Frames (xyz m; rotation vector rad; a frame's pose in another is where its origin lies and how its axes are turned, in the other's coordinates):
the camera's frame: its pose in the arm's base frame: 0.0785 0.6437 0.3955 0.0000 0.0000 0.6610
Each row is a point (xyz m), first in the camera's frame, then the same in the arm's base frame.
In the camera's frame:
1: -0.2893 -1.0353 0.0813
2: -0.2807 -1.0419 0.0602
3: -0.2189 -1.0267 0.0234
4: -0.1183 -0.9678 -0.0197
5: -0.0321 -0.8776 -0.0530
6: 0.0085 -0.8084 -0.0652
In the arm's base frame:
1: 0.4857 -0.3511 0.4768
2: 0.4966 -0.3511 0.4557
3: 0.5360 -0.3011 0.4189
4: 0.5793 -0.1929 0.3758
5: 0.5919 -0.0688 0.3425
6: 0.5815 0.0108 0.3303

